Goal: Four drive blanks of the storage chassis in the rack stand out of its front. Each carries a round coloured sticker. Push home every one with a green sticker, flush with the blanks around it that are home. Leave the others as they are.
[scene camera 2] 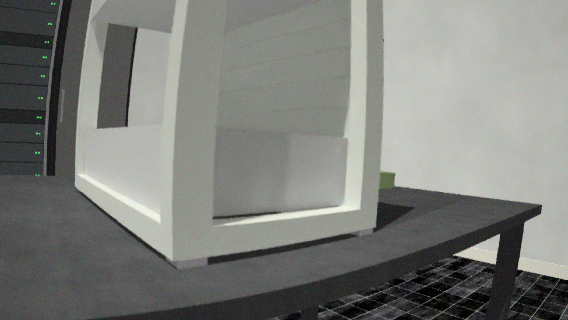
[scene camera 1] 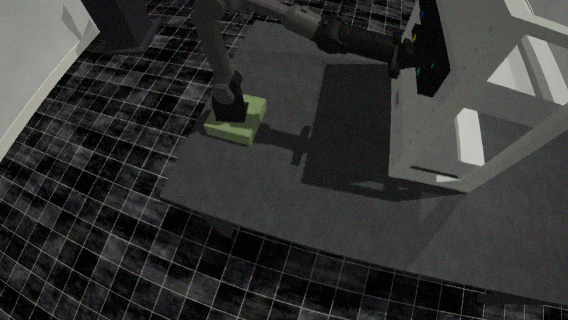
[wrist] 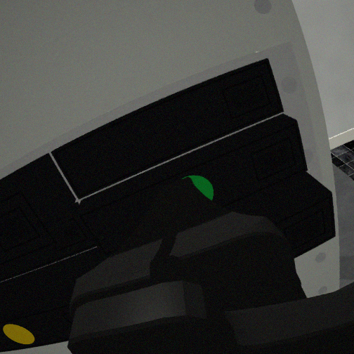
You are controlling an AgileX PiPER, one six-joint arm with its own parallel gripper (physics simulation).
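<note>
The black storage chassis [scene camera 1: 433, 85] shows at the rack front, with green [scene camera 1: 433, 65], second green [scene camera 1: 418, 71], yellow [scene camera 1: 414, 37] and blue [scene camera 1: 422, 15] stickers. In the wrist view, a green sticker [wrist: 204, 187] is on a blank [wrist: 240, 172] that stands out slightly below the flush upper blank [wrist: 165, 135]. The lower right blank [wrist: 312, 215] stands out further; its sticker is hidden. A yellow sticker [wrist: 19, 334] is at lower left. My gripper [scene camera 1: 415, 55] [wrist: 182, 199] is shut and empty, its tips at the green-stickered blank, partly covering the sticker. Contact cannot be told.
The pale rack [scene camera 1: 420, 130] [scene camera 2: 195, 150] [wrist: 125, 50] stands on the dark table [scene camera 1: 240, 185] [scene camera 2: 280, 280]. The arm's green base block [scene camera 1: 230, 132] [scene camera 2: 387, 180] is on the table. A dark cabinet [scene camera 1: 120, 22] stands on the tiled floor beyond.
</note>
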